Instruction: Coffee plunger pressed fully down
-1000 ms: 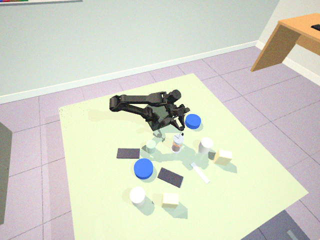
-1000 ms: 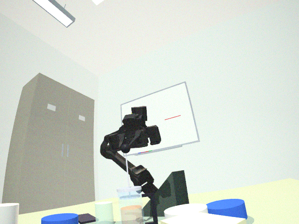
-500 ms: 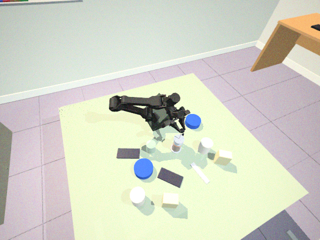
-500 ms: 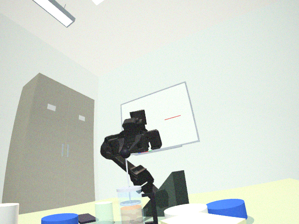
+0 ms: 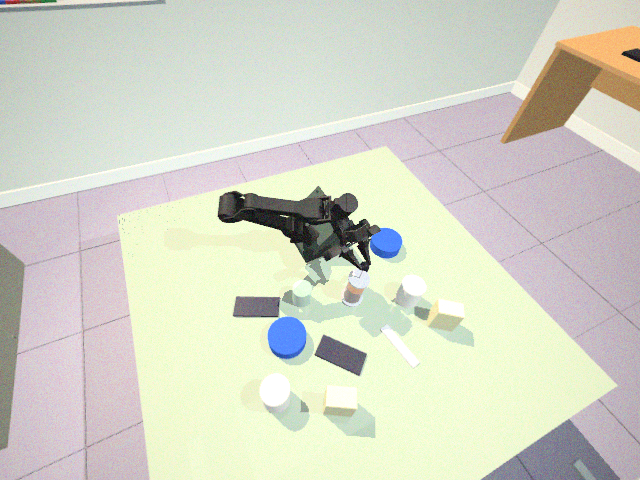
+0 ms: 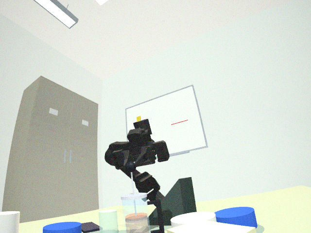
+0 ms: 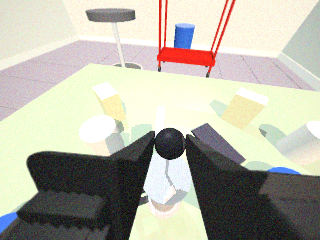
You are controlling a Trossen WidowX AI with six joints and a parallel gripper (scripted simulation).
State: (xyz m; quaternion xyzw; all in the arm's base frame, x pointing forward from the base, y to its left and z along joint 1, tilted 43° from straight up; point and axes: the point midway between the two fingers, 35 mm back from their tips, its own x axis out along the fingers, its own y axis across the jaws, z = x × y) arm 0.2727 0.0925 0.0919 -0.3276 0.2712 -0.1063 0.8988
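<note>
My gripper tip is now 110 mm above the coffee press, 20 mm past it and 10 mm to the right of it. Also, from my gripper tip: pale green cup (180 mm below, 160 mm to the right, 110 mm behind).
</note>
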